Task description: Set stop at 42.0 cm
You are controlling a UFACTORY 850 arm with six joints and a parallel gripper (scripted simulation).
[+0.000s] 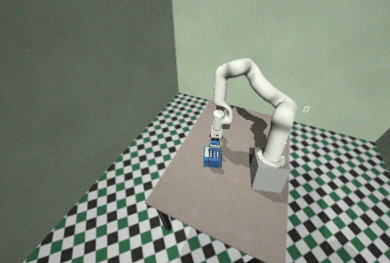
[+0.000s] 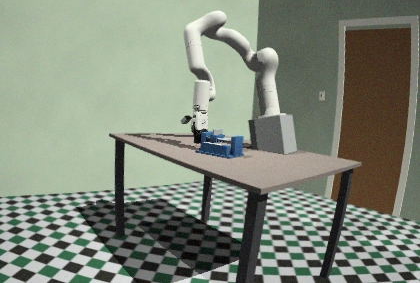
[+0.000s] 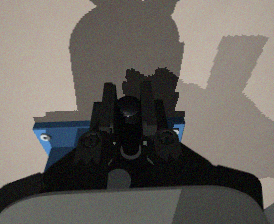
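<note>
Now: hand 130 mm to the right of the stop block, 40 mm below it and 10 mm past it.
</note>
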